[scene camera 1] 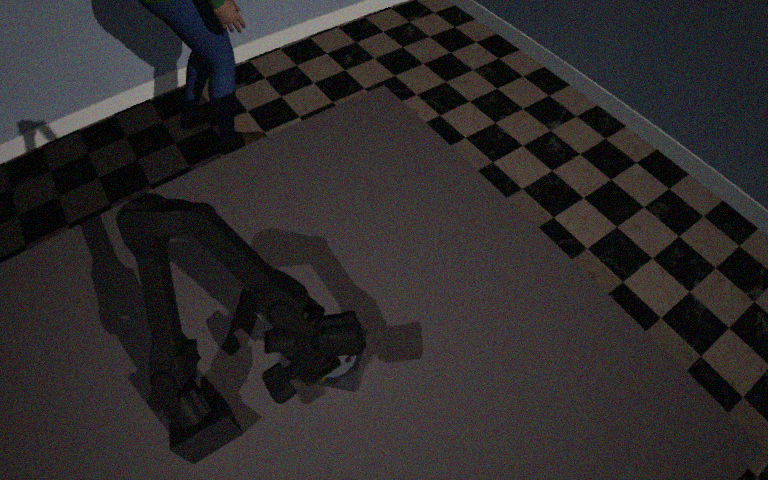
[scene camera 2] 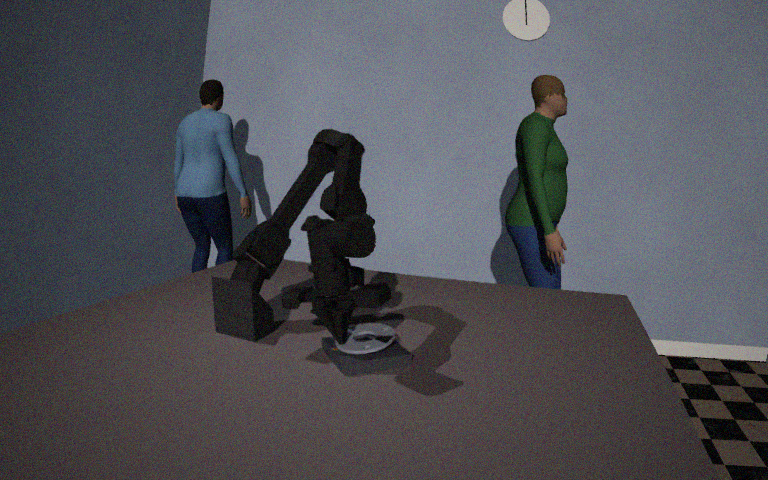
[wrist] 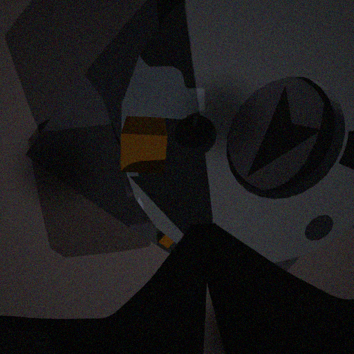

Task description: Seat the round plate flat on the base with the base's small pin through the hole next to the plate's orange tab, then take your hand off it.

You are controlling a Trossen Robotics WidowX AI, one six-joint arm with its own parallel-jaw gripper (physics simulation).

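Places are measured from the arm's base along level axes (x left, y ahead, z down), in centimetres.
Pixels of known places: gripper, between the fingertips: (scene camera 1: 326,371) (scene camera 2: 342,344); arm's base, origin of its link: (scene camera 1: 195,421) (scene camera 2: 240,292).
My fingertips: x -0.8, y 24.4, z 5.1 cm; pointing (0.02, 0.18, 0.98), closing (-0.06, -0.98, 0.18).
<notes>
For each thing: its middle in the pictures, then the offset to it from my fingertips. Level surfaces: height alone.
- round grey plate, middle of its body: (scene camera 2: 364,334) (scene camera 1: 329,348) dx +3.5, dy +2.5, dz -1.3 cm
- dark base, middle of its body: (scene camera 2: 365,348) (scene camera 1: 330,353) dx +3.7, dy +2.6, dz +1.6 cm
- brown table, height of its surface: dz +3.5 cm
The round grey plate (scene camera 1: 342,366) (scene camera 2: 365,349) (wrist: 260,227) lies over the dark base (scene camera 1: 350,386) (scene camera 2: 368,365); whether it is fully flat is unclear. Its orange tab (wrist: 144,150) is at left in the wrist view, with the dark round hole (wrist: 195,134) beside it. No pin can be made out in that hole. A small orange mark (wrist: 166,241) shows below the plate's edge. My gripper (scene camera 2: 341,340) (wrist: 202,234) is shut and empty, its tips low at the plate's left edge in scene camera 2. The arm hides part of the plate in scene camera 1.
The arm's mount (scene camera 1: 205,433) (scene camera 2: 235,308) stands on the brown table (scene camera 1: 481,367) (scene camera 2: 226,407). A dark object (scene camera 1: 240,319) (scene camera 2: 297,295) lies behind the gripper. Two people (scene camera 2: 203,152) (scene camera 2: 540,169) stand beyond the table. Arm shadows cross the plate and base.
</notes>
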